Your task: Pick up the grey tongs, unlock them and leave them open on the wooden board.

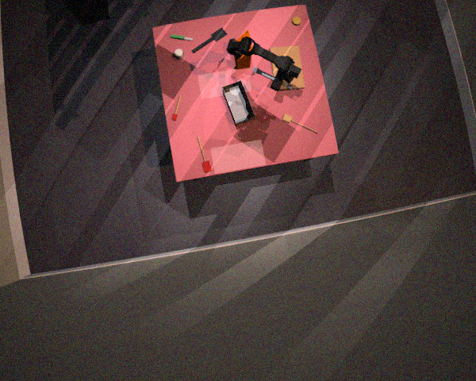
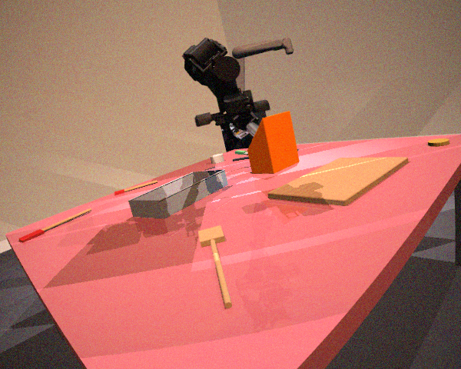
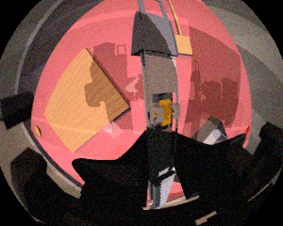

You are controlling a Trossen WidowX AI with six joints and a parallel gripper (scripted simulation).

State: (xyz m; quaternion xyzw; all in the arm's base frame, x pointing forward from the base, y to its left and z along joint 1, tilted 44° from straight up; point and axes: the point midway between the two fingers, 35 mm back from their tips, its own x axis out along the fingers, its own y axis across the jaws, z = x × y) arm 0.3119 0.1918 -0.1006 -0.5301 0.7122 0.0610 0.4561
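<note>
My gripper tip is 21 cm past the wooden board, 16 cm to the right of it and 15 cm above it. Also, from my gripper tip: black spatula (56 cm behind, 40 cm to the right, 15 cm below); grey roasting tin (3 cm ahead, 28 cm to the right, 13 cm below); white cylinder (47 cm behind, 67 cm to the right, 14 cm below).
</note>
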